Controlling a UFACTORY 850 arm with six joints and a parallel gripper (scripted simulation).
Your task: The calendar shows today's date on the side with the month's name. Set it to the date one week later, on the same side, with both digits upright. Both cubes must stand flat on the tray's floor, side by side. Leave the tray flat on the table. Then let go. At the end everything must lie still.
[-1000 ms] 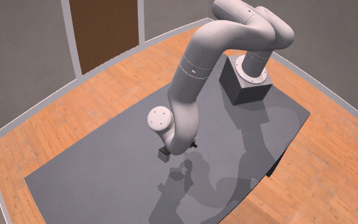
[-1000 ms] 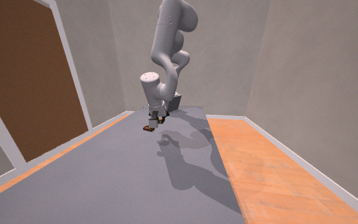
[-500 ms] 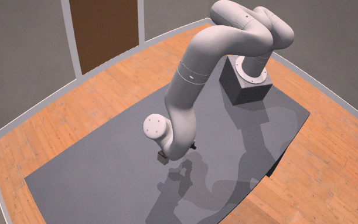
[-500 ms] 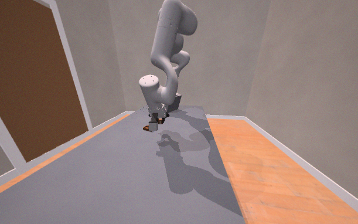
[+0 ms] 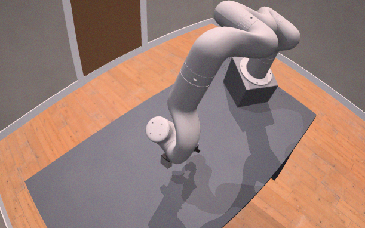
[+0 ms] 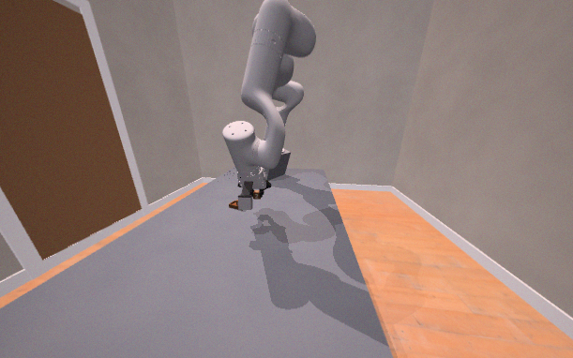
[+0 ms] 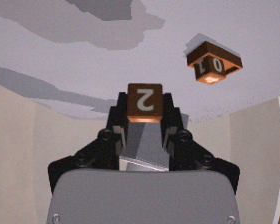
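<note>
Right now the brown wooden calendar tray is 110 mm to the right of my hand, 90 mm below it and 30 mm behind it. Also, from my hand: number cube 20 mm below, 10 mm behind.
</note>
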